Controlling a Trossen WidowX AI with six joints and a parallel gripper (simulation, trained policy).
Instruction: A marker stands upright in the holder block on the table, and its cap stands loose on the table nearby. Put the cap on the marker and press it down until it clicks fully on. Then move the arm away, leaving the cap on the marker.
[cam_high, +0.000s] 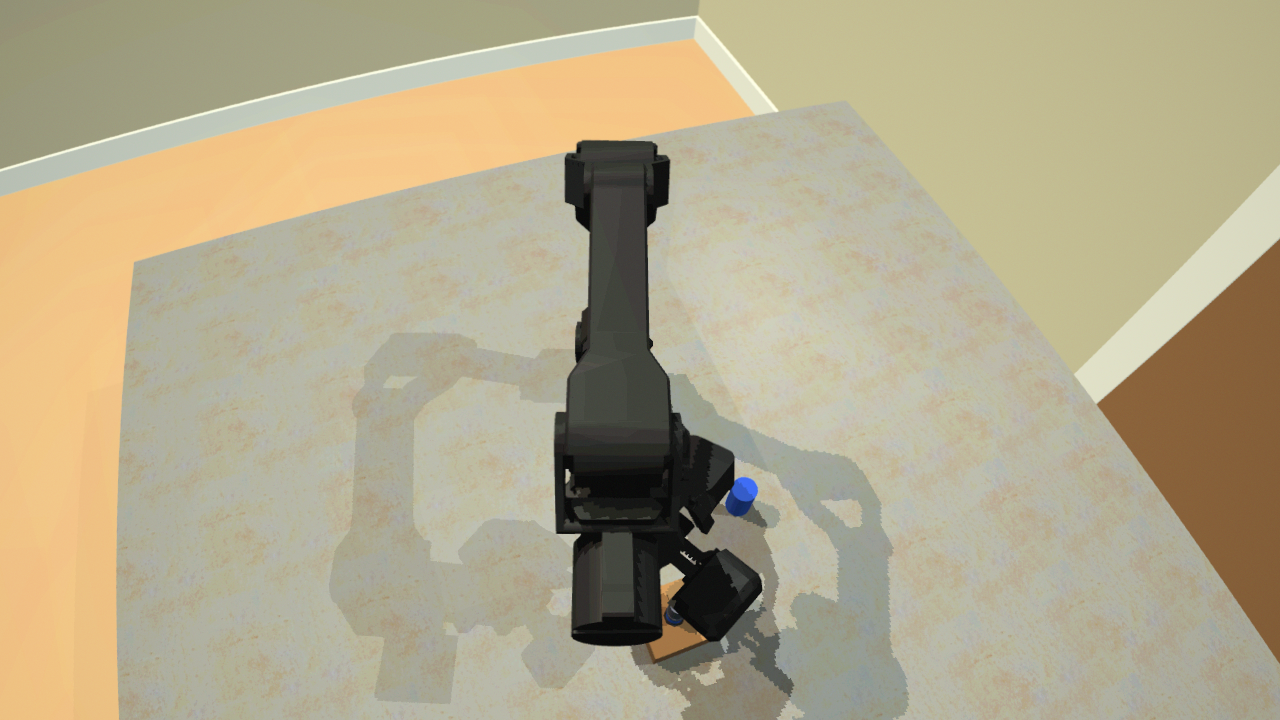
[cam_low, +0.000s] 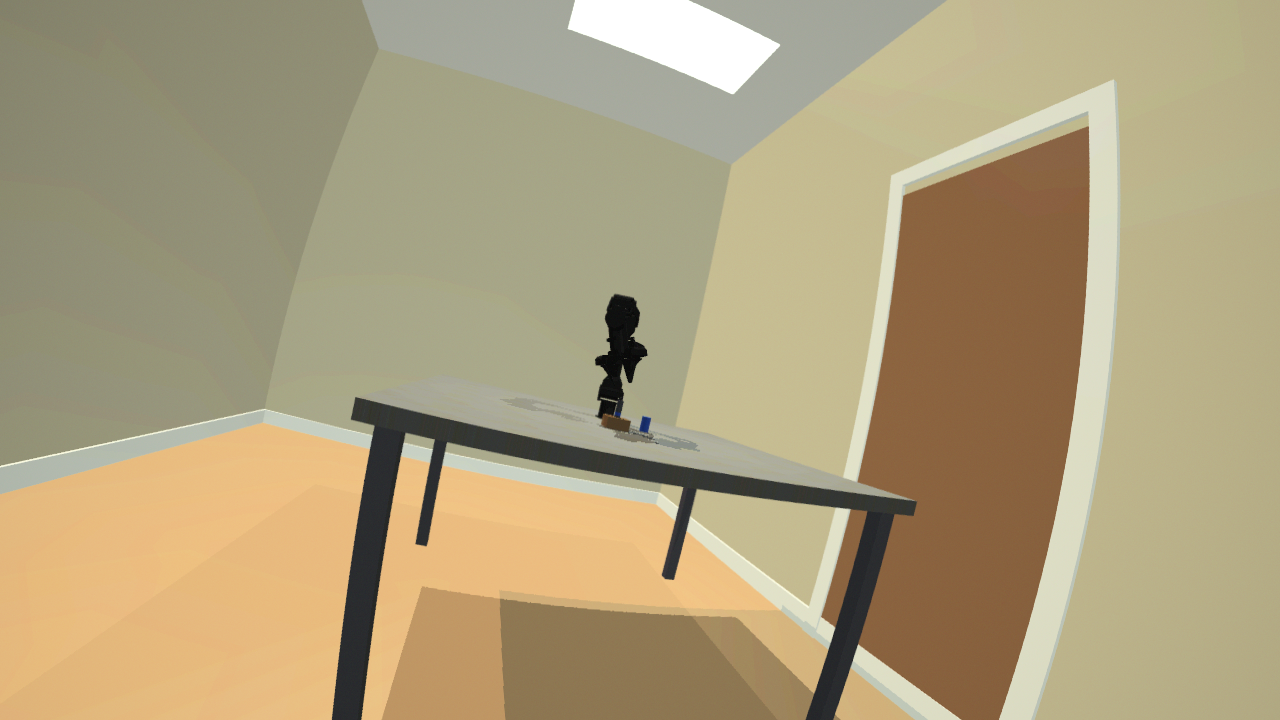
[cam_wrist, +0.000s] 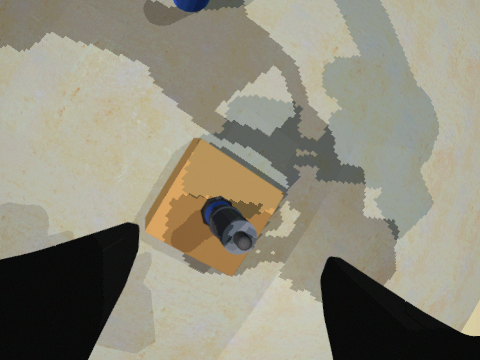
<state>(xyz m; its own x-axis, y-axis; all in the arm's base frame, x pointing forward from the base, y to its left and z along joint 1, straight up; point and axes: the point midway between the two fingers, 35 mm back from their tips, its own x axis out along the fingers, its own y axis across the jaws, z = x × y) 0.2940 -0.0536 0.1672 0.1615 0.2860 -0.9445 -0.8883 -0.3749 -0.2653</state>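
My gripper tip is now 8 cm past the blue cap, 13 cm to the right of it and 11 cm above it. The rest, counted from my gripper tip: holder block (2 cm ahead, 12 cm below).
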